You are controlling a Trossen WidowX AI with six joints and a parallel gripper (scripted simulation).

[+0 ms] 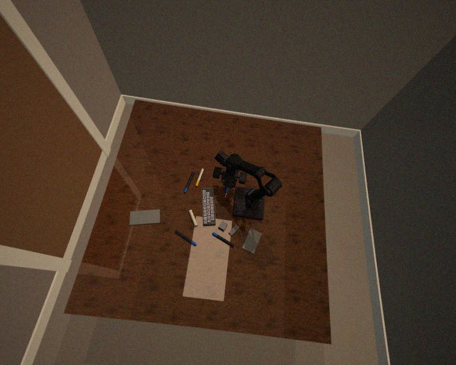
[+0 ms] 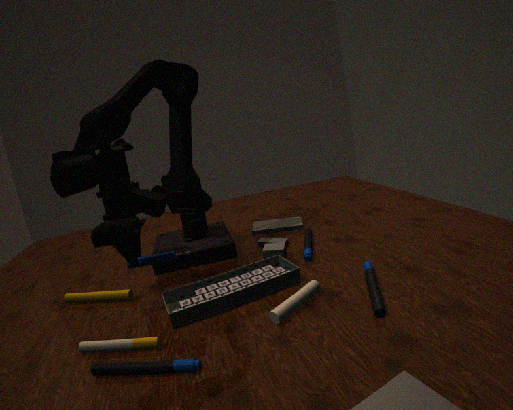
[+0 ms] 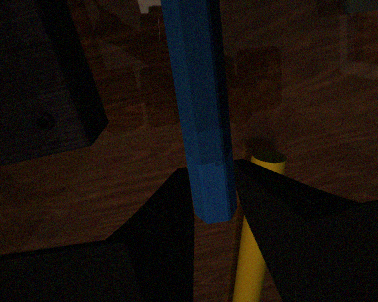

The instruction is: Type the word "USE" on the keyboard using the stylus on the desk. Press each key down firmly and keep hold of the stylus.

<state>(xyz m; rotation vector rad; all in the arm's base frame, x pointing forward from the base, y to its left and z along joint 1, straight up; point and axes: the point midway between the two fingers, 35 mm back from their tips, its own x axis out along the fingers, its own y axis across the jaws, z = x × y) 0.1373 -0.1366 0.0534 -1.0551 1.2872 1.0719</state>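
Right now my gripper tip is 1 cm short of the blue stylus and 6 cm to the right of it. The rest, counted from my gripper tip: thin grey tip (2 cm ahead, 9 cm to the left); white-and-yellow marker (18 cm ahead, 3 cm to the right, 4 cm below); yellow marker (1 cm ahead, 9 cm to the right, 4 cm below).
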